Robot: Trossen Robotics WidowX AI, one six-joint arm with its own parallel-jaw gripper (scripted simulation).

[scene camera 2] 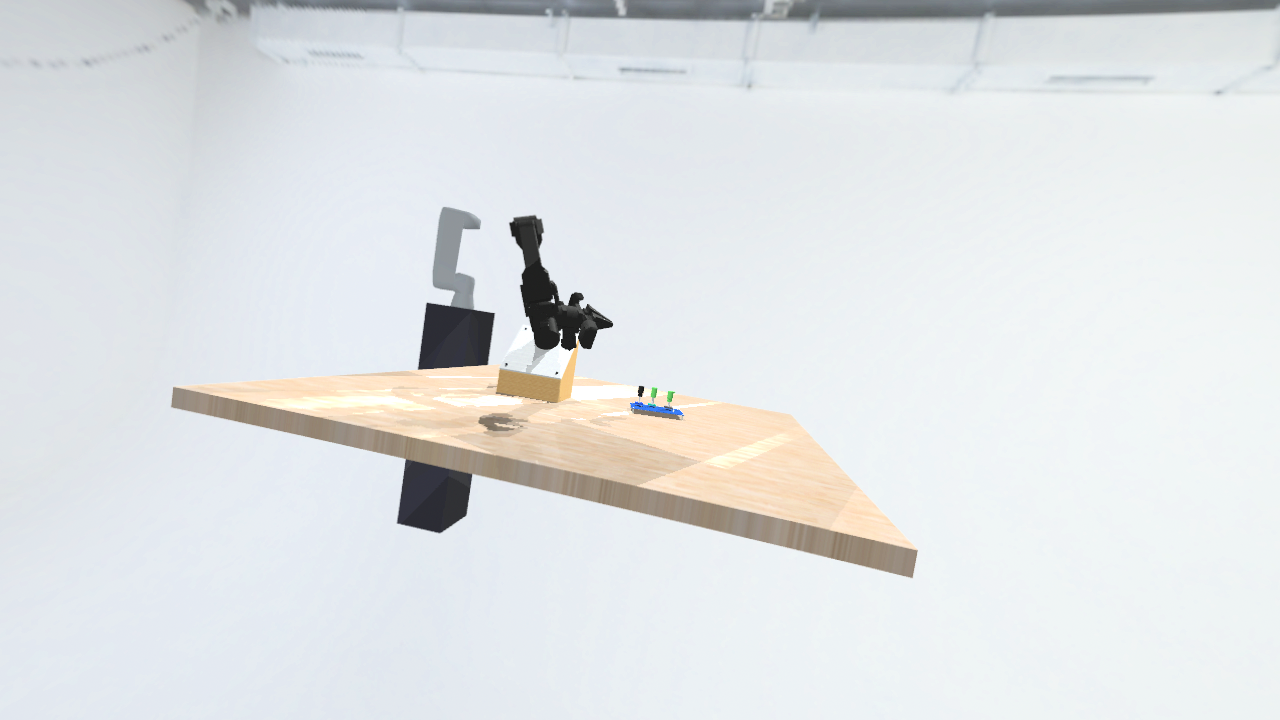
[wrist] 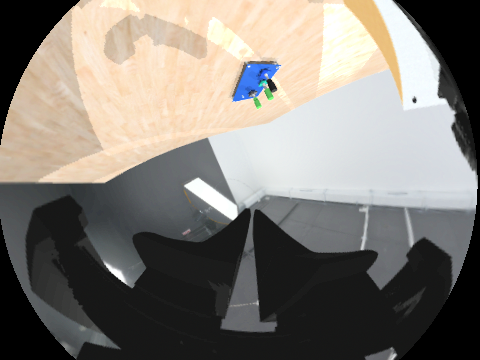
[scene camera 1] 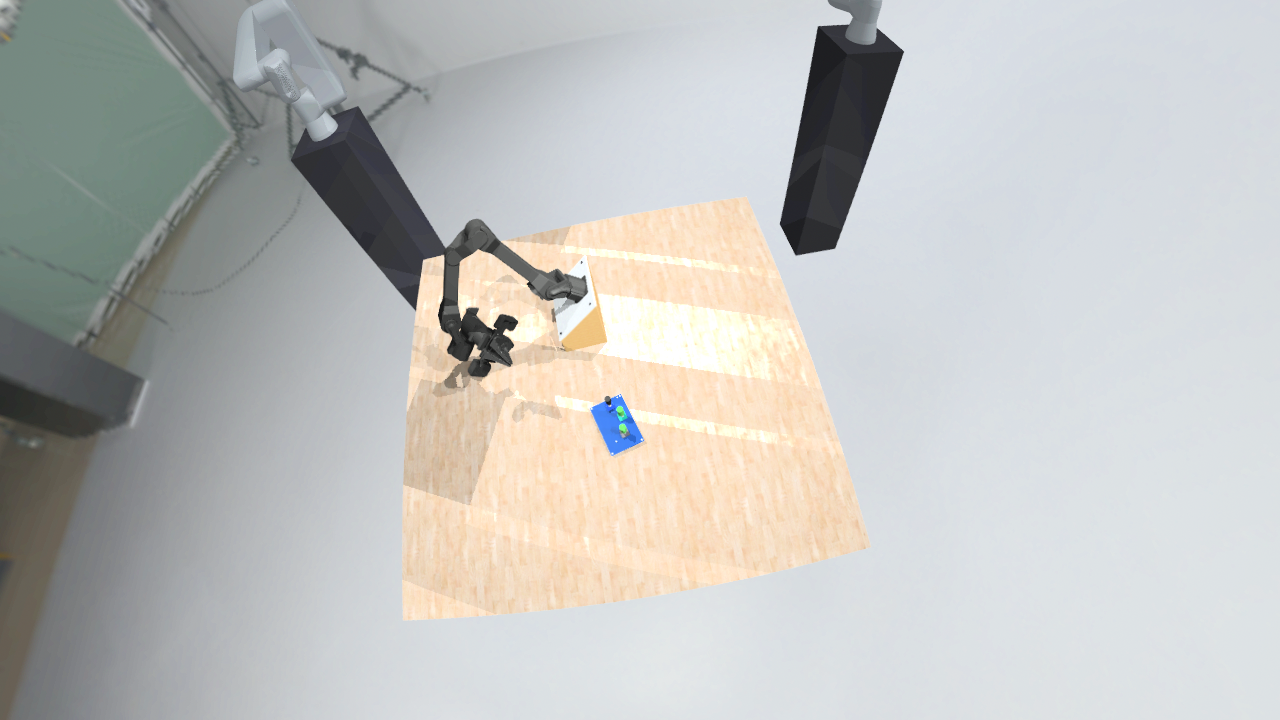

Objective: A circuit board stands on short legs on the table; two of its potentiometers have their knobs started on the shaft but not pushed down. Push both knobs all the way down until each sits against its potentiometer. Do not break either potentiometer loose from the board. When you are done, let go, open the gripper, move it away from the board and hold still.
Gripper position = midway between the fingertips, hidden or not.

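Observation:
Gripper state: my gripper (scene camera 1: pixel 510 365) is shut, holding nothing. Also visible: the gripper (scene camera 2: pixel 612 324) and, in the wrist view, the same gripper (wrist: pixel 251 213).

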